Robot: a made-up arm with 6 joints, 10 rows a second.
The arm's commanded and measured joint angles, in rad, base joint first. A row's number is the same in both.
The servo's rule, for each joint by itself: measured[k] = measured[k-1] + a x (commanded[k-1-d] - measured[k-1]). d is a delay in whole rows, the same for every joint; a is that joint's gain. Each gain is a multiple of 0.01, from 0.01 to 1. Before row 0 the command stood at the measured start. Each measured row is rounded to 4 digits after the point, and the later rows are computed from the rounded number. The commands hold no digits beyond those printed.
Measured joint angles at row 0: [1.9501 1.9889 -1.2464 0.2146 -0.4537 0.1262]
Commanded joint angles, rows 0 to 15: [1.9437 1.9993 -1.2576 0.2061 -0.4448 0.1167]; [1.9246 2.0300 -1.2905 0.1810 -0.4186 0.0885]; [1.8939 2.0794 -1.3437 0.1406 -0.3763 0.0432]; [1.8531 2.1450 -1.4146 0.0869 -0.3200 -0.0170]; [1.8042 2.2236 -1.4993 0.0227 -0.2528 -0.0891]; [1.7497 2.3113 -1.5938 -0.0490 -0.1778 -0.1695]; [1.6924 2.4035 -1.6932 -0.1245 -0.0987 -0.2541]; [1.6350 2.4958 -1.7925 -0.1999 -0.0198 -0.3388]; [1.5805 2.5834 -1.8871 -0.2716 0.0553 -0.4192]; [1.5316 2.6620 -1.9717 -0.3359 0.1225 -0.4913]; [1.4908 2.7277 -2.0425 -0.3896 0.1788 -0.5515]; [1.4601 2.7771 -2.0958 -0.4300 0.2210 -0.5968]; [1.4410 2.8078 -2.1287 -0.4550 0.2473 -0.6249]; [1.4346 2.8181 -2.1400 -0.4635 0.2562 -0.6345]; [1.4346 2.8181 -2.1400 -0.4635 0.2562 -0.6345]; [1.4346 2.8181 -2.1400 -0.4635 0.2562 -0.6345]
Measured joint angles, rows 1 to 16: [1.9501 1.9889 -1.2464 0.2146 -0.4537 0.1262]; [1.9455 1.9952 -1.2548 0.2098 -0.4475 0.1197]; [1.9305 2.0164 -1.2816 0.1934 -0.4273 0.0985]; [1.9041 2.0548 -1.3282 0.1633 -0.3916 0.0609]; [1.8674 2.1098 -1.3930 0.1198 -0.3415 0.0079]; [1.8219 2.1792 -1.4727 0.0645 -0.2794 -0.0581]; [1.7699 2.2598 -1.5635 -0.0002 -0.2083 -0.1339]; [1.7141 2.3475 -1.6608 -0.0711 -0.1316 -0.2156]; [1.6571 2.4380 -1.7596 -0.1445 -0.0533 -0.2994]; [1.6019 2.5267 -1.8552 -0.2169 0.0227 -0.3809]; [1.5513 2.6092 -1.9426 -0.2847 0.0926 -0.4560]; [1.5077 2.6815 -2.0175 -0.3445 0.1529 -0.5209]; [1.4734 2.7398 -2.0762 -0.3932 0.2006 -0.5725]; [1.4501 2.7813 -2.1156 -0.4284 0.2333 -0.6081]; [1.4389 2.8037 -2.1339 -0.4484 0.2493 -0.6261]; [1.4358 2.8125 -2.1385 -0.4570 0.2541 -0.6318]
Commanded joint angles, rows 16 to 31: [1.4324 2.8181 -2.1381 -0.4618 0.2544 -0.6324]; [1.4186 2.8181 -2.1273 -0.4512 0.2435 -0.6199]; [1.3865 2.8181 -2.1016 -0.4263 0.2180 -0.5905]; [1.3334 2.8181 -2.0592 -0.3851 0.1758 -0.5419]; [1.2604 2.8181 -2.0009 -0.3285 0.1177 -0.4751]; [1.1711 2.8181 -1.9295 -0.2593 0.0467 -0.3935]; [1.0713 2.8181 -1.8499 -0.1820 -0.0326 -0.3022]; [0.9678 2.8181 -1.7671 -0.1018 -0.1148 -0.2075]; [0.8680 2.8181 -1.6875 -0.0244 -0.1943 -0.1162]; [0.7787 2.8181 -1.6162 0.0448 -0.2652 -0.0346]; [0.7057 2.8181 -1.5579 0.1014 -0.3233 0.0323]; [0.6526 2.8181 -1.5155 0.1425 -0.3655 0.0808]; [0.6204 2.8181 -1.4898 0.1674 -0.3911 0.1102]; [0.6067 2.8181 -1.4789 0.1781 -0.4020 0.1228]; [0.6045 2.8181 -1.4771 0.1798 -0.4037 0.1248]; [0.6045 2.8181 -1.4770 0.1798 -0.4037 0.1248]
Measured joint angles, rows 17 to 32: [1.4349 2.8159 -2.1396 -0.4607 0.2556 -0.6336]; [1.4331 2.8172 -2.1385 -0.4613 0.2548 -0.6328]; [1.4227 2.8177 -2.1301 -0.4555 0.2469 -0.6240]; [1.3966 2.8179 -2.1087 -0.4389 0.2267 -0.6012]; [1.3511 2.8180 -2.0716 -0.4082 0.1911 -0.5609]; [1.2858 2.8181 -2.0186 -0.3628 0.1397 -0.5026]; [1.2032 2.8181 -1.9518 -0.3038 0.0746 -0.4284]; [1.1082 2.8181 -1.8754 -0.2344 -0.0004 -0.3426]; [1.0071 2.8181 -1.7942 -0.1588 -0.0805 -0.2507]; [0.9069 2.8181 -1.7142 -0.0822 -0.1602 -0.1592]; [0.8146 2.8181 -1.6407 -0.0098 -0.2337 -0.0745]; [0.7362 2.8181 -1.5786 0.0536 -0.2964 -0.0019]; [0.6760 2.8181 -1.5313 0.1043 -0.3448 0.0543]; [0.6360 2.8181 -1.5002 0.1403 -0.3772 0.0923]; [0.6149 2.8181 -1.4842 0.1618 -0.3946 0.1130]; [0.6074 2.8181 -1.4789 0.1721 -0.4010 0.1210]
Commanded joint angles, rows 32 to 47: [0.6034 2.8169 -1.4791 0.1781 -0.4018 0.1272]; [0.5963 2.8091 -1.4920 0.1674 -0.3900 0.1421]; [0.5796 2.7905 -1.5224 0.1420 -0.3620 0.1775]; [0.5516 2.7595 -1.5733 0.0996 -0.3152 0.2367]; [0.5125 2.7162 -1.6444 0.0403 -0.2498 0.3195]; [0.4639 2.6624 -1.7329 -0.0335 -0.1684 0.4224]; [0.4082 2.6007 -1.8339 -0.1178 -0.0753 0.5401]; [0.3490 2.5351 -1.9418 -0.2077 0.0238 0.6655]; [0.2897 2.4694 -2.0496 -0.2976 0.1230 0.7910]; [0.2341 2.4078 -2.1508 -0.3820 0.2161 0.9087]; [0.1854 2.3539 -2.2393 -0.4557 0.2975 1.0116]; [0.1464 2.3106 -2.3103 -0.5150 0.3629 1.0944]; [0.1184 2.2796 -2.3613 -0.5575 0.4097 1.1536]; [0.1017 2.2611 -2.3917 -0.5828 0.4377 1.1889]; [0.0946 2.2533 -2.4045 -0.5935 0.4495 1.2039]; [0.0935 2.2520 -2.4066 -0.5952 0.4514 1.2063]
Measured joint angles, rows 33 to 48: [0.6053 2.8181 -1.4775 0.1765 -0.4029 0.1236]; [0.6039 2.8174 -1.4787 0.1774 -0.4021 0.1260]; [0.5984 2.8123 -1.4887 0.1717 -0.3936 0.1369]; [0.5849 2.7990 -1.5140 0.1548 -0.3715 0.1645]; [0.5609 2.7749 -1.5585 0.1233 -0.3321 0.2136]; [0.5261 2.7391 -1.6229 0.0760 -0.2745 0.2856]; [0.4813 2.6923 -1.7054 0.0136 -0.2002 0.3786]; [0.4287 2.6364 -1.8018 -0.0613 -0.1128 0.4884]; [0.3713 2.5746 -1.9068 -0.1447 -0.0172 0.6088]; [0.3125 2.5104 -2.0139 -0.2319 0.0809 0.7327]; [0.2561 2.4478 -2.1166 -0.3175 0.1755 0.8524]; [0.2052 2.3905 -2.2086 -0.3963 0.2609 0.9607]; [0.1629 2.3418 -2.2849 -0.4640 0.3323 1.0516]; [0.1309 2.3039 -2.3422 -0.5173 0.3865 1.1210]; [0.1099 2.2778 -2.3793 -0.5546 0.4223 1.1672]; [0.0989 2.2629 -2.3982 -0.5768 0.4413 1.1922]
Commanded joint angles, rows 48 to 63: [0.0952 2.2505 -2.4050 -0.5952 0.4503 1.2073]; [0.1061 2.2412 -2.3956 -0.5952 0.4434 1.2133]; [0.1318 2.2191 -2.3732 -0.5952 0.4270 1.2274]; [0.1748 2.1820 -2.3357 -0.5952 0.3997 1.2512]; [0.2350 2.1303 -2.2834 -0.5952 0.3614 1.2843]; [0.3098 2.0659 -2.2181 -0.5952 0.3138 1.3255]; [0.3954 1.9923 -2.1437 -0.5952 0.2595 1.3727]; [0.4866 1.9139 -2.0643 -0.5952 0.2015 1.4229]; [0.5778 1.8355 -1.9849 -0.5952 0.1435 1.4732]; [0.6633 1.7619 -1.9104 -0.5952 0.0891 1.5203]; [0.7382 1.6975 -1.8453 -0.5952 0.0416 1.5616]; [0.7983 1.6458 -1.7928 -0.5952 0.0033 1.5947]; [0.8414 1.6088 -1.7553 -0.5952 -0.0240 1.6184]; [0.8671 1.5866 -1.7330 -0.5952 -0.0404 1.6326]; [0.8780 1.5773 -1.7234 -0.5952 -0.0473 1.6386]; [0.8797 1.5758 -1.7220 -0.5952 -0.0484 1.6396]
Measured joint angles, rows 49 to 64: [0.0950 2.2563 -2.4045 -0.5873 0.4484 1.2018]; [0.0951 2.2528 -2.4049 -0.5918 0.4497 1.2055]; [0.1030 2.2457 -2.3979 -0.5937 0.4453 1.2108]; [0.1237 2.2295 -2.3794 -0.5946 0.4325 1.2221]; [0.1605 2.2005 -2.3466 -0.5949 0.4095 1.2419]; [0.2141 2.1577 -2.2992 -0.5951 0.3758 1.2707]; [0.2830 2.1017 -2.2384 -0.5952 0.3324 1.3080]; [0.3639 2.0350 -2.1674 -0.5952 0.2814 1.3520]; [0.4522 1.9611 -2.0901 -0.5952 0.2255 1.4002]; [0.5426 1.8845 -2.0112 -0.5952 0.1681 1.4498]; [0.6295 1.8097 -1.9356 -0.5952 0.1128 1.4977]; [0.7078 1.7413 -1.8679 -0.5952 0.0630 1.5412]; [0.7730 1.6830 -1.8116 -0.5952 0.0212 1.5776]; [0.8222 1.6377 -1.7694 -0.5952 -0.0104 1.6053]; [0.8545 1.6065 -1.7421 -0.5952 -0.0314 1.6239]; [0.8714 1.5887 -1.7281 -0.5952 -0.0425 1.6339]
